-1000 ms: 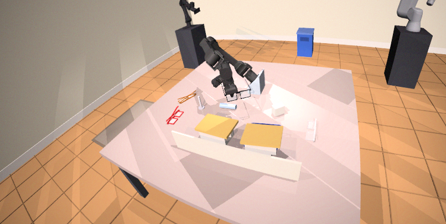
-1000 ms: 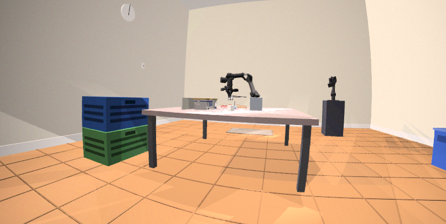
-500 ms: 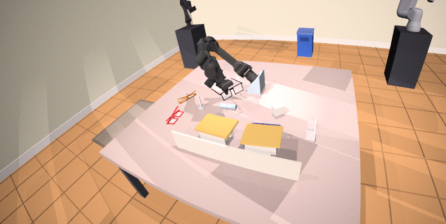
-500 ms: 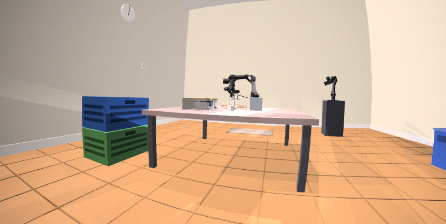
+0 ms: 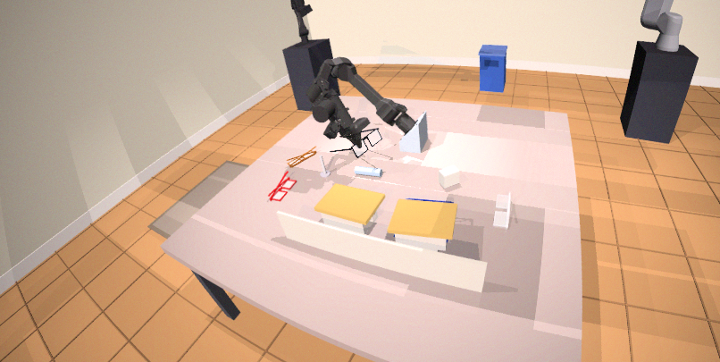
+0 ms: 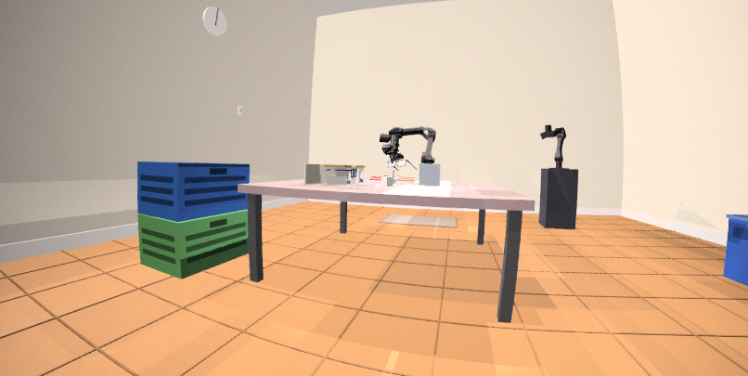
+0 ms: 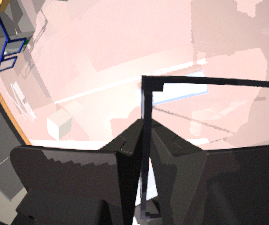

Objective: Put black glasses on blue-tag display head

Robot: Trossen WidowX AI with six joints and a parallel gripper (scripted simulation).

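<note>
My gripper tip is now 20 mm past the pale blue cylinder, 10 mm to the right of it and 110 mm above it. Round my gripper tip: round stand: 40 mm ahead, 160 mm to the right, 100 mm below; then white cube: 70 mm behind, 300 mm to the left, 100 mm below; then low white wall: 340 mm ahead, 230 mm to the left, 70 mm below.
</note>
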